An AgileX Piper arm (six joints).
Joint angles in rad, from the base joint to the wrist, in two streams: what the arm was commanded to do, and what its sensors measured. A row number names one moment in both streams.
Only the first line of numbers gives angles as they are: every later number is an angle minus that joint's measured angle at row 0.
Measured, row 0: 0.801, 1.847, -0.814, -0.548, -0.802, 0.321
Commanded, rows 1 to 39: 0.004, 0.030, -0.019, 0.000, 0.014, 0.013; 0.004, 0.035, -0.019, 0.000, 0.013, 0.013; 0.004, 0.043, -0.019, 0.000, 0.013, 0.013; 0.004, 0.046, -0.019, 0.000, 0.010, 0.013; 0.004, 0.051, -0.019, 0.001, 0.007, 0.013; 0.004, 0.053, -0.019, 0.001, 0.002, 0.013; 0.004, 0.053, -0.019, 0.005, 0.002, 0.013; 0.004, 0.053, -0.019, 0.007, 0.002, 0.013; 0.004, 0.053, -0.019, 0.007, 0.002, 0.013; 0.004, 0.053, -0.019, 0.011, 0.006, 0.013; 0.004, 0.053, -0.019, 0.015, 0.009, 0.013; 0.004, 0.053, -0.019, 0.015, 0.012, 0.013; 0.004, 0.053, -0.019, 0.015, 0.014, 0.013; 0.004, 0.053, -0.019, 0.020, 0.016, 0.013; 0.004, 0.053, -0.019, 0.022, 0.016, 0.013; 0.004, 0.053, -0.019, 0.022, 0.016, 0.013; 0.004, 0.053, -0.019, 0.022, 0.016, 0.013; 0.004, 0.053, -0.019, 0.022, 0.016, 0.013; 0.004, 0.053, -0.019, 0.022, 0.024, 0.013; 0.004, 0.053, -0.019, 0.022, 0.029, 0.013; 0.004, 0.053, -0.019, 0.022, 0.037, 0.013; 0.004, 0.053, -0.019, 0.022, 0.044, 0.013; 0.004, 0.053, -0.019, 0.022, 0.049, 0.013; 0.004, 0.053, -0.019, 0.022, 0.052, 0.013; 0.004, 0.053, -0.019, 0.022, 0.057, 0.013; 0.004, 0.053, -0.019, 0.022, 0.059, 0.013; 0.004, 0.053, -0.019, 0.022, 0.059, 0.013; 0.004, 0.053, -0.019, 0.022, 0.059, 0.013; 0.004, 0.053, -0.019, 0.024, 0.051, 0.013; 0.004, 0.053, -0.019, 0.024, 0.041, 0.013; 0.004, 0.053, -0.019, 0.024, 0.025, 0.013; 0.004, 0.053, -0.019, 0.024, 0.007, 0.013; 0.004, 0.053, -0.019, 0.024, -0.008, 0.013; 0.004, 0.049, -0.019, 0.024, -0.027, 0.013; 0.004, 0.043, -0.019, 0.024, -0.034, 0.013; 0.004, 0.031, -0.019, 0.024, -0.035, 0.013; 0.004, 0.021, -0.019, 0.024, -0.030, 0.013; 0.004, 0.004, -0.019, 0.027, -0.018, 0.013; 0.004, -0.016, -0.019, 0.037, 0.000, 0.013
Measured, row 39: 0.001, 0.043, -0.015, 0.020, -0.005, 0.014
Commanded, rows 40 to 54: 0.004, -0.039, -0.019, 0.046, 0.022, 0.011; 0.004, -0.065, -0.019, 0.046, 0.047, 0.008; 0.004, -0.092, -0.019, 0.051, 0.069, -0.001; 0.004, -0.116, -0.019, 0.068, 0.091, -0.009; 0.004, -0.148, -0.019, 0.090, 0.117, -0.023; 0.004, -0.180, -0.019, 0.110, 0.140, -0.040; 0.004, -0.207, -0.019, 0.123, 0.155, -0.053; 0.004, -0.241, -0.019, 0.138, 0.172, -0.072; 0.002, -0.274, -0.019, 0.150, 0.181, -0.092; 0.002, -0.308, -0.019, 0.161, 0.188, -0.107; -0.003, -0.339, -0.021, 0.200, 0.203, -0.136; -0.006, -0.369, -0.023, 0.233, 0.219, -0.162; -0.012, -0.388, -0.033, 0.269, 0.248, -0.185; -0.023, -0.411, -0.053, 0.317, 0.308, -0.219; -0.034, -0.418, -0.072, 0.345, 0.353, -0.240
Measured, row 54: -0.001, -0.347, -0.021, 0.208, 0.221, -0.143
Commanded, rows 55 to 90: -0.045, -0.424, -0.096, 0.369, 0.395, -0.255; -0.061, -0.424, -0.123, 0.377, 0.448, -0.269; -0.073, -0.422, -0.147, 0.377, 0.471, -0.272; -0.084, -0.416, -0.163, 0.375, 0.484, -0.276; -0.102, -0.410, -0.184, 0.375, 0.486, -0.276; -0.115, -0.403, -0.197, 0.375, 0.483, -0.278; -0.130, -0.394, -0.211, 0.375, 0.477, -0.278; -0.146, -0.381, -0.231, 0.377, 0.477, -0.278; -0.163, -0.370, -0.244, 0.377, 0.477, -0.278; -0.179, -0.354, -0.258, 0.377, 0.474, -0.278; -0.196, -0.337, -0.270, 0.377, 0.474, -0.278; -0.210, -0.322, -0.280, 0.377, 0.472, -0.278; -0.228, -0.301, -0.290, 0.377, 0.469, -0.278; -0.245, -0.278, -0.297, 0.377, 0.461, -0.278; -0.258, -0.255, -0.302, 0.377, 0.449, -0.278; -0.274, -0.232, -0.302, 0.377, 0.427, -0.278; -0.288, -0.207, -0.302, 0.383, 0.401, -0.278; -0.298, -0.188, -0.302, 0.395, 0.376, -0.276; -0.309, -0.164, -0.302, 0.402, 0.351, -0.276; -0.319, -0.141, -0.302, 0.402, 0.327, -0.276; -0.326, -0.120, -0.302, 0.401, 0.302, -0.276; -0.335, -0.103, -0.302, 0.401, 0.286, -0.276; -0.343, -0.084, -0.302, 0.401, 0.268, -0.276; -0.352, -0.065, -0.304, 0.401, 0.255, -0.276; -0.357, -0.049, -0.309, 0.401, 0.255, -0.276; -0.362, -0.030, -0.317, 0.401, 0.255, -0.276; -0.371, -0.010, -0.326, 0.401, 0.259, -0.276; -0.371, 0.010, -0.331, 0.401, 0.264, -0.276; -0.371, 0.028, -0.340, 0.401, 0.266, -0.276; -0.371, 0.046, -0.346, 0.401, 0.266, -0.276; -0.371, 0.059, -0.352, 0.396, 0.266, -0.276; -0.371, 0.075, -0.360, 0.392, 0.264, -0.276; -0.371, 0.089, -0.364, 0.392, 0.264, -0.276; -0.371, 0.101, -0.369, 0.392, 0.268, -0.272; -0.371, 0.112, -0.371, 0.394, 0.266, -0.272; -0.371, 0.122, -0.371, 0.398, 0.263, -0.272
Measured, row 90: -0.366, 0.085, -0.356, 0.394, 0.284, -0.272
